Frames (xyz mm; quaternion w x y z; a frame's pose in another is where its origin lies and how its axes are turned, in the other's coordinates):
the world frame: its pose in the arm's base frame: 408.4 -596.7 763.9 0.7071 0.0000 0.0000 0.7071
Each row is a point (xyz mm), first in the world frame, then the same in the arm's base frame.
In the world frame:
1: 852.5 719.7 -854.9
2: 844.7 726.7 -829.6
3: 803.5 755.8 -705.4
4: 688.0 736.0 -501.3
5: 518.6 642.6 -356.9
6: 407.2 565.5 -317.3
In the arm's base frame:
1: -311.3 255.8 -91.0
2: -318.3 248.0 -65.7
3: -347.4 206.8 58.5
4: -327.6 91.3 262.6
5: -234.2 -78.1 407.0
6: -157.1 -189.5 446.6

